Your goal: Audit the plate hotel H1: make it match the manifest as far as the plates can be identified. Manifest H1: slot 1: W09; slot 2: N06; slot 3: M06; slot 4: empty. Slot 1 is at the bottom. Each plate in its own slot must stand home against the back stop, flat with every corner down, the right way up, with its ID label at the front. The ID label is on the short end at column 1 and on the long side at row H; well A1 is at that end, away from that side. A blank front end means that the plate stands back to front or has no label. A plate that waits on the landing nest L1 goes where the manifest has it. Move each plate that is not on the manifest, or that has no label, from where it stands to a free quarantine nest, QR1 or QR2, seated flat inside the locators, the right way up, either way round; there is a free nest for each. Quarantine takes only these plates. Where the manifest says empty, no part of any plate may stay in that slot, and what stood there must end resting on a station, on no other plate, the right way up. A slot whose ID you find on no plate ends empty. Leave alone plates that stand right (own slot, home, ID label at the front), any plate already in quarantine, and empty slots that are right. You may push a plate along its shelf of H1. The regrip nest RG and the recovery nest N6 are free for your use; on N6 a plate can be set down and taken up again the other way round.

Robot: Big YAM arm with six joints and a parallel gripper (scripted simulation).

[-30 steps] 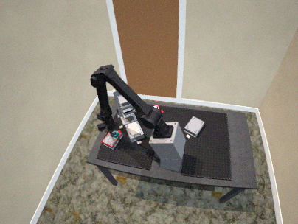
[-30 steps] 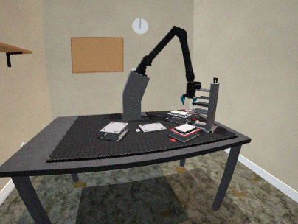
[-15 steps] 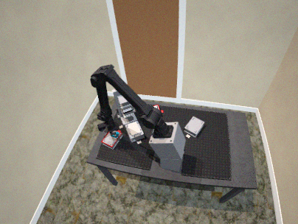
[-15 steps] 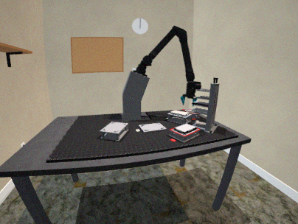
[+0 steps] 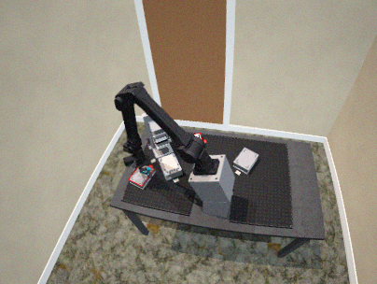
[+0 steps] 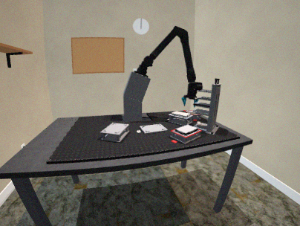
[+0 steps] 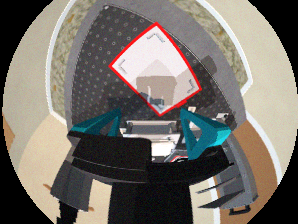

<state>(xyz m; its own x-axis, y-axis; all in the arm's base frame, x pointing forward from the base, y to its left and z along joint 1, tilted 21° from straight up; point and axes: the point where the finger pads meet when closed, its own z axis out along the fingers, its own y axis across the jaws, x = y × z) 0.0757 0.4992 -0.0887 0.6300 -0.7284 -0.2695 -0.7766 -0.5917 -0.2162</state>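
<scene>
My gripper is now 13 cm to the left of the white well plate, 11 cm short of it and 4 cm above it.
</scene>
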